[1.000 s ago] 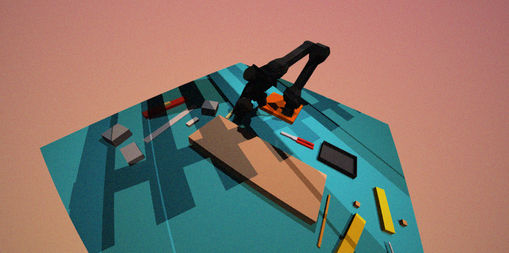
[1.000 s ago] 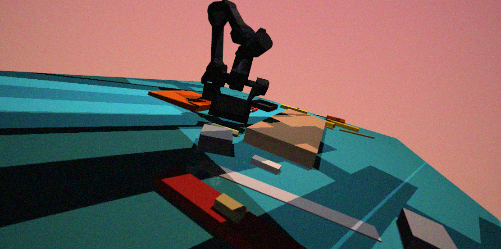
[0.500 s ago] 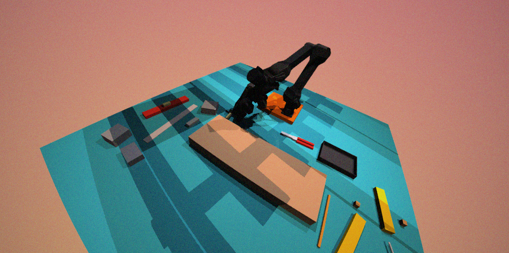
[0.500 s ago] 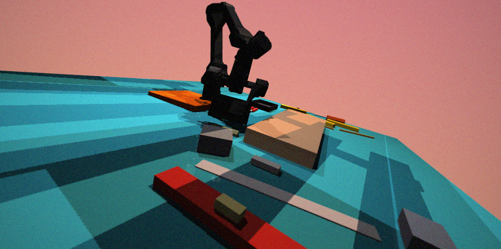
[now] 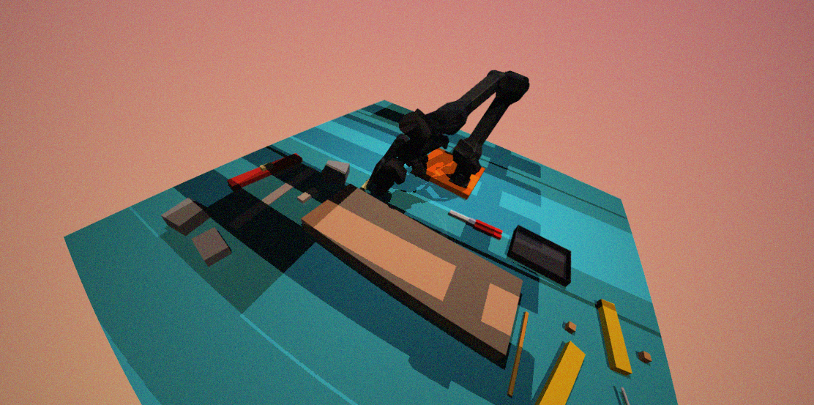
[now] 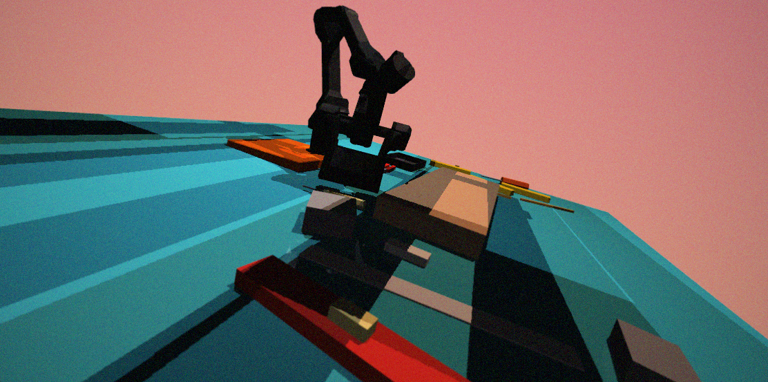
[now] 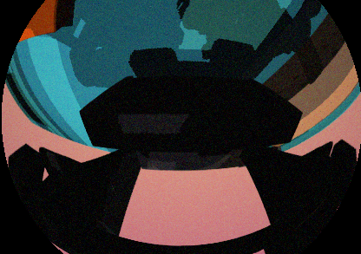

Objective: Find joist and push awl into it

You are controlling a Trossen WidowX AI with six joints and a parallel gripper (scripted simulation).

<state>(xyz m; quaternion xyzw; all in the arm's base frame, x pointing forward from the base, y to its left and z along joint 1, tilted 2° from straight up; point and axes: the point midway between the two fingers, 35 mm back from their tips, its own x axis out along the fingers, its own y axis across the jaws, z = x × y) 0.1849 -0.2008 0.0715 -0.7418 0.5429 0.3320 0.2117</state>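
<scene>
My gripper tip is now 20 mm past the awl, 30 mm to the left of it and 70 mm above it. Round my gripper tip: stud finder: 10 mm ahead, 10 mm to the left, 10 mm below; then white block: 160 mm ahead, 140 mm to the right, 70 mm below; then green light: 30 mm ahead.
</scene>
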